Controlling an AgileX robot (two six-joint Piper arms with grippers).
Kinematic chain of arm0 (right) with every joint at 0, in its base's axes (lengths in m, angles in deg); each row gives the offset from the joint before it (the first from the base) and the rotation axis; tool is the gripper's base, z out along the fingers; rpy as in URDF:
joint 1: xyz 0 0 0.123 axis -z
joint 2: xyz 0 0 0 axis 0.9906 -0.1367 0
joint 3: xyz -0.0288 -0.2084 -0.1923 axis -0.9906 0.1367 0
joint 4: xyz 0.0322 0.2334 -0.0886 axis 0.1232 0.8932 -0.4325
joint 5: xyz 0 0 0 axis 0.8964 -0.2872 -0.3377
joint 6: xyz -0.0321 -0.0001 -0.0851 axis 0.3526 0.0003 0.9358
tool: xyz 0 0 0 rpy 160.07 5.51 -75.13
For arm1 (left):
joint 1: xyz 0 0 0.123 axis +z
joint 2: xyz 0 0 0 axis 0.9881 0.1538 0
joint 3: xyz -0.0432 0.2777 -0.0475 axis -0.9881 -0.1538 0
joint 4: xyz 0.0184 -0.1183 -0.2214 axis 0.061 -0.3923 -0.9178
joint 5: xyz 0 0 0 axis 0.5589 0.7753 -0.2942
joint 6: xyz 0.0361 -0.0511 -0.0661 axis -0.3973 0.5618 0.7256
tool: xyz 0 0 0 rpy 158.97 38.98 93.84
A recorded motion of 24 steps. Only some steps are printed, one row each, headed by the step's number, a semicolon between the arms.
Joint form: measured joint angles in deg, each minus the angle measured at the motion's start. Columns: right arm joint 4, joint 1, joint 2, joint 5, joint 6, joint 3; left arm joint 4, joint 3, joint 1, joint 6, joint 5, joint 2.
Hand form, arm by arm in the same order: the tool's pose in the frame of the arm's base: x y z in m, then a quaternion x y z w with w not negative. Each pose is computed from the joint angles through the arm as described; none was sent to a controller.
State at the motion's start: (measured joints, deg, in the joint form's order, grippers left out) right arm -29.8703 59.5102 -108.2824 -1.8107 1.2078 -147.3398; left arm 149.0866 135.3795 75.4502 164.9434 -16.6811 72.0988
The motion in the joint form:
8: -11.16 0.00 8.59 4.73 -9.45 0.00; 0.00 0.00 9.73 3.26 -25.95 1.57
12: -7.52 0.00 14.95 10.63 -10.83 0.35; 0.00 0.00 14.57 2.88 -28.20 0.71
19: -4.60 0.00 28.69 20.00 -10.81 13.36; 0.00 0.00 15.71 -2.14 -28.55 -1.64
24: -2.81 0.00 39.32 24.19 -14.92 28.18; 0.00 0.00 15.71 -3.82 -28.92 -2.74
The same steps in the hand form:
8: 0.1339 0.0266 0.4183 -0.36399 0.83128 -0.17087 0.38378; 0.1665 -0.0706 0.3605 0.23015 0.74387 -0.45379 0.43332
12: 0.1068 0.0219 0.4357 -0.33752 0.79824 -0.13506 0.48025; 0.1653 -0.0587 0.3629 0.21669 0.74611 -0.44212 0.44821
19: 0.0664 0.0113 0.4026 -0.32812 0.75544 -0.10960 0.55645; 0.1561 -0.0574 0.3690 0.25374 0.72960 -0.41153 0.48367
24: 0.0488 0.0071 0.3417 -0.30625 0.76606 -0.07321 0.56036; 0.1509 -0.0585 0.3716 0.27100 0.72121 -0.40251 0.49437

